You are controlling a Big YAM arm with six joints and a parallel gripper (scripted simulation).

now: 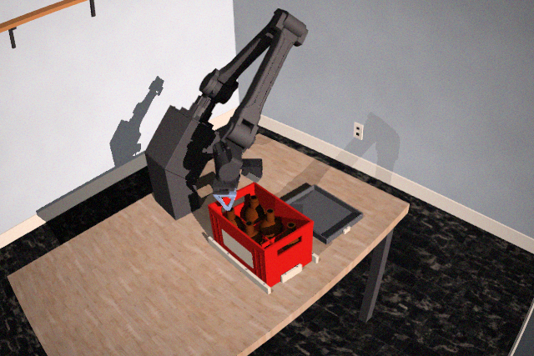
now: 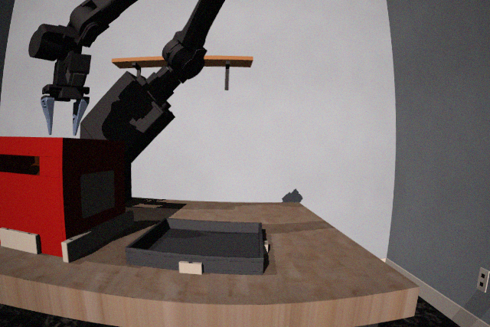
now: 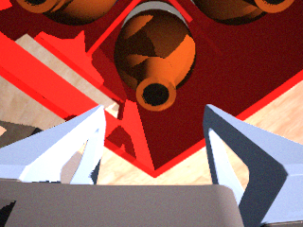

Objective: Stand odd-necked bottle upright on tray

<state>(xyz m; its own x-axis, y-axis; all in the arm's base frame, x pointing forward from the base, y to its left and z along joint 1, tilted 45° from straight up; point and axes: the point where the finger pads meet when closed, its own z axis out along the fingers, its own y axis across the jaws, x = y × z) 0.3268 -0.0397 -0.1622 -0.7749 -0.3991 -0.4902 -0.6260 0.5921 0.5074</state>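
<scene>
My hand is 110 mm above the red crate, 90 mm short of it and 30 mm to the right of it. From my hand the other things lie so: dark grey tray (310 mm to the left, 180 mm below, 110 mm ahead).
</scene>
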